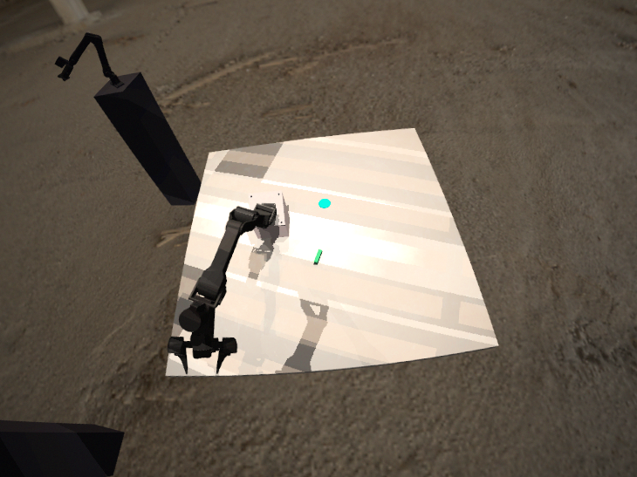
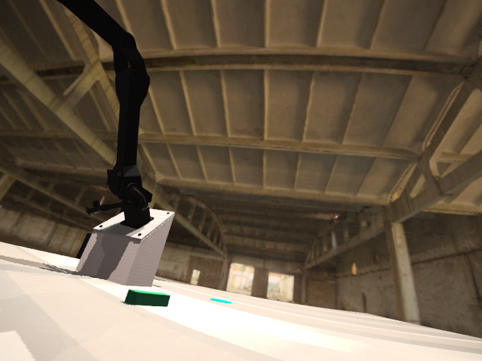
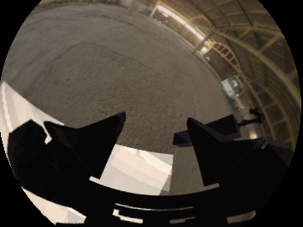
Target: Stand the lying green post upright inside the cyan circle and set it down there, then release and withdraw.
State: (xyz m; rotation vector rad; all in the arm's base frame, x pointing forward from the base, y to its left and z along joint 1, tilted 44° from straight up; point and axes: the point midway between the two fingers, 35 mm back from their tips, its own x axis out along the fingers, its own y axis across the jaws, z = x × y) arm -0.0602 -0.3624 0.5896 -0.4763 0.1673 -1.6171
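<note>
Now: gripper tip 550 mm to the right of the green post, 300 mm above it and 260 mm short of it. The rest, counted from my gripper tip: cyan circle: 860 mm to the left, 310 mm below, 270 mm ahead.
</note>
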